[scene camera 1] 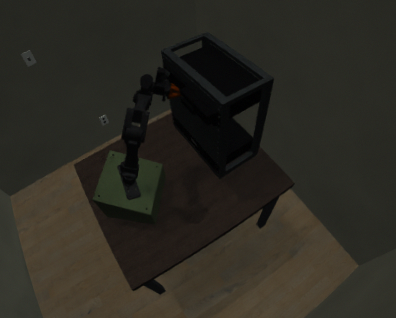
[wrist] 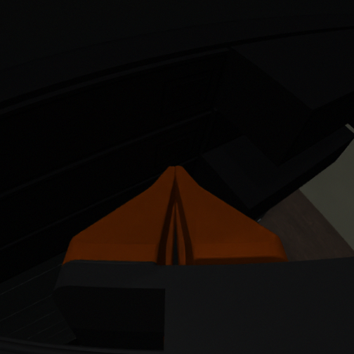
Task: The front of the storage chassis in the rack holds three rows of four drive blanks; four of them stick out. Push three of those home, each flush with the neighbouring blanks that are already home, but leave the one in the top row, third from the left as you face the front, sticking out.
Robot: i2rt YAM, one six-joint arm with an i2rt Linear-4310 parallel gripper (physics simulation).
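Seen in the pictures: arm's base at its link origin: (scene camera 1: 128,181).
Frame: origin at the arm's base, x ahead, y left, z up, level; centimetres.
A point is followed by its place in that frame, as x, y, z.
Observation:
The rack (scene camera 1: 224,142) {49.1, -10.8, 15.6} stands at the back of the table, its front towards the arm. The storage chassis front is very dark in both views. In the wrist view one dark block (wrist: 295,75) sticks out at the upper right, and another dark block (wrist: 240,170) sticks out below it. They look like drive blanks, but their row and column cannot be told. Long dark ledges run left of them. My gripper (scene camera 1: 178,90) {40.8, 15.1, 29.1} (wrist: 174,177) is shut and empty, its orange fingertips together. It is at the rack's front, left of and below the upper block in the wrist view; contact cannot be told.
The arm stands on a green box (scene camera 1: 107,182) {-10.5, 2.1, 3.2} at the left of the brown table (scene camera 1: 200,220) {26.5, -28.7, -18.4}. The rack's top frame (scene camera 1: 240,56) {71.0, 14.4, 41.9} and its corner posts rise behind the gripper. Two outlets (scene camera 1: 28,58) (scene camera 1: 103,119) are on the wall. Wooden floor (scene camera 1: 225,270) surrounds the table.

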